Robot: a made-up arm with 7 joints. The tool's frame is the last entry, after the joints. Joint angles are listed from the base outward.
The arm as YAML. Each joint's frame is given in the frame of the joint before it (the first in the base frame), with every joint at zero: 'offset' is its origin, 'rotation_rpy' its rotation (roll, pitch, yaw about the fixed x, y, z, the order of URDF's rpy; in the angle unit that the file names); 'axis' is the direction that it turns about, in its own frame. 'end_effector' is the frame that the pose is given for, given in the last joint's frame.
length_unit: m
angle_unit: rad
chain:
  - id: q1
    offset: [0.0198, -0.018, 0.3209]
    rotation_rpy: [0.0, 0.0, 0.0]
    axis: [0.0, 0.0, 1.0]
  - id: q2
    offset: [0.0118, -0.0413, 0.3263]
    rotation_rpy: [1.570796, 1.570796, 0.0]
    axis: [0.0, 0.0, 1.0]
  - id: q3
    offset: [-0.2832, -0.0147, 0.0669]
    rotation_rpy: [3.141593, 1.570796, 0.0]
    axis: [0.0, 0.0, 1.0]
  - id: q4
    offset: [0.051, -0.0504, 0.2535]
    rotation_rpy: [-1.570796, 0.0, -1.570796]
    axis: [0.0, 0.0, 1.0]
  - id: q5
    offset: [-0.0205, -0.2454, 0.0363]
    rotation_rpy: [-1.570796, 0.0, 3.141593]
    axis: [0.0, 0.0, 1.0]
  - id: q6
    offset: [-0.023, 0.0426, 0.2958]
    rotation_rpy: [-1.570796, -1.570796, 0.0]
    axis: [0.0, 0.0, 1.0]
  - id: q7
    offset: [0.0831, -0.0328, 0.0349]
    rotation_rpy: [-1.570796, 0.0, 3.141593]
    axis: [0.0, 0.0, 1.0]
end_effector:
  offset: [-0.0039, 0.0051, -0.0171]
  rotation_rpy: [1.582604, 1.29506, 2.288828]
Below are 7 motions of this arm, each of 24 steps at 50 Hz.
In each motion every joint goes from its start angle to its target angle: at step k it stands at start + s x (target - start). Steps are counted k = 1, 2, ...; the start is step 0. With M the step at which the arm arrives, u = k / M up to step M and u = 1 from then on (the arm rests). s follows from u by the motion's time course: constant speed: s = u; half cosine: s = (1 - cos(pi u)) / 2; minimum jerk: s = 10 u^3 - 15 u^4 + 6 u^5.
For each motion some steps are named. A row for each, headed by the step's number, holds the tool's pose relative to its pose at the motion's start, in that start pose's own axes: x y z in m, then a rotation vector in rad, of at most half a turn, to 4 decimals.
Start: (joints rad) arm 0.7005 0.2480 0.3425 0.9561 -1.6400 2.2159 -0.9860
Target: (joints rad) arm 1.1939 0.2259 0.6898 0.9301 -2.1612 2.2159 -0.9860
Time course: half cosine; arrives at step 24
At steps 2, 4, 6, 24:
2: -0.0021 -0.0016 -0.0036 -0.0024 -0.0090 0.0045
4: -0.0079 -0.0068 -0.0140 -0.0089 -0.0353 0.0183
6: -0.0163 -0.0162 -0.0305 -0.0182 -0.0768 0.0414
24: -0.0301 -0.1839 -0.1776 -0.0343 -0.4613 0.3844

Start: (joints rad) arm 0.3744 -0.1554 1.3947 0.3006 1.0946 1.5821 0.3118
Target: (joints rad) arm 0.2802 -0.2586 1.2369 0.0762 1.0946 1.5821 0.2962
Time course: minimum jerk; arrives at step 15
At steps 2, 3, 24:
2: 0.0009 0.0035 -0.0014 0.0040 -0.0018 -0.0054
3: 0.0028 0.0105 -0.0041 0.0120 -0.0053 -0.0161
24: 0.0692 0.1688 -0.0430 0.2274 -0.0822 -0.2628

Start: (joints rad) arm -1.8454 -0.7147 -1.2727 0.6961 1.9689 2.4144 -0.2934
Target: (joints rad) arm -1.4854 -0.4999 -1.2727 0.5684 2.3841 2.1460 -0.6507
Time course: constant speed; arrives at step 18
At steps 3, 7, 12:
3: 0.0349 0.0329 0.0339 -0.0455 0.0749 0.0758
7: 0.0819 0.0797 0.0733 -0.1044 0.1857 0.1694
12: 0.1403 0.1427 0.1129 -0.1776 0.3390 0.2719

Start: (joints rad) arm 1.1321 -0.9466 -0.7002 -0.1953 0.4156 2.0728 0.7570
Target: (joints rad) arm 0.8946 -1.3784 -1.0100 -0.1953 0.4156 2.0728 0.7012
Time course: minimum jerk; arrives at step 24
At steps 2, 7, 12, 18, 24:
2: 0.0008 -0.0023 0.0001 0.0024 0.0007 0.0024
7: 0.0278 -0.0687 0.0007 0.0699 0.0225 0.0730
12: 0.1118 -0.2191 -0.0076 0.2193 0.0807 0.2407
18: 0.2405 -0.3726 -0.0303 0.3694 0.1586 0.4330
24: 0.2794 -0.4085 -0.0377 0.4046 0.1810 0.4833

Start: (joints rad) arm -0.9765 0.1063 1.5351 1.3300 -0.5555 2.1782 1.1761
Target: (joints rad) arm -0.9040 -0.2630 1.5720 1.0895 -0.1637 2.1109 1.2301
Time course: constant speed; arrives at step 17
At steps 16, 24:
16: 0.0748 -0.0083 -0.2775 -0.6943 -0.2315 -0.2871
24: 0.0809 -0.0135 -0.2945 -0.7377 -0.2443 -0.3058

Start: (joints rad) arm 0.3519 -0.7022 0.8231 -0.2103 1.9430 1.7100 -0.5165
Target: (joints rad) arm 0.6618 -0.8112 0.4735 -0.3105 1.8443 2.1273 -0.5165
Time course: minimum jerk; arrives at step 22
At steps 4, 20, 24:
4: 0.0003 -0.0089 -0.0040 0.0045 -0.0199 0.0017
20: 0.0286 -0.2188 -0.0458 0.1298 -0.3830 0.0149
24: 0.0289 -0.2204 -0.0458 0.1308 -0.3851 0.0148

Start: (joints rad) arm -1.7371 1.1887 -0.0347 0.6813 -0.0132 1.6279 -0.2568
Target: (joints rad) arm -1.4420 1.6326 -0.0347 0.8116 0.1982 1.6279 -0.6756
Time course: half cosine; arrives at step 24
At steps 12, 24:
12: 0.0768 -0.0958 -0.1926 -0.0673 -0.1655 0.0365
24: 0.1857 -0.2302 -0.3514 -0.1239 -0.3319 0.1091

